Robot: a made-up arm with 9 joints. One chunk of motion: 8 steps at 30 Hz.
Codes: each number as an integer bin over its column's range. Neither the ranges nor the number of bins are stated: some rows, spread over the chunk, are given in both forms.
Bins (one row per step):
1: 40 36 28 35 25 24 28 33 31
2: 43 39 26 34 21 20 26 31 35
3: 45 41 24 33 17 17 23 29 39
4: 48 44 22 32 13 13 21 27 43
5: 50 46 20 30 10 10 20 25 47
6: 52 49 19 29 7 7 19 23 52
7: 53 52 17 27 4 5 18 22 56
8: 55 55 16 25 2 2 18 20 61
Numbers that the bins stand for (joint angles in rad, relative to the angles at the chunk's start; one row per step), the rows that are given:
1: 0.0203 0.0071 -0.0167 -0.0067 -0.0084 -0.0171 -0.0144 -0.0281 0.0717
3: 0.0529 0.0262 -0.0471 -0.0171 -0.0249 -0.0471 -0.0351 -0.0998 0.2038
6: 0.0984 0.0567 -0.0852 -0.0381 -0.0456 -0.0900 -0.0516 -0.2075 0.4184
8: 0.1179 0.0795 -0.1081 -0.0590 -0.0559 -0.1114 -0.0557 -0.2613 0.5670
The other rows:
2: 0.0398 0.0186 -0.0319 -0.0119 -0.0167 -0.0343 -0.0227 -0.0640 0.1378
4: 0.0724 0.0376 -0.0624 -0.0224 -0.0332 -0.0643 -0.0433 -0.1357 0.2698
5: 0.0854 0.0452 -0.0776 -0.0329 -0.0394 -0.0771 -0.0475 -0.1716 0.3359
7: 0.1049 0.0681 -0.1005 -0.0486 -0.0517 -0.0986 -0.0557 -0.2254 0.4844

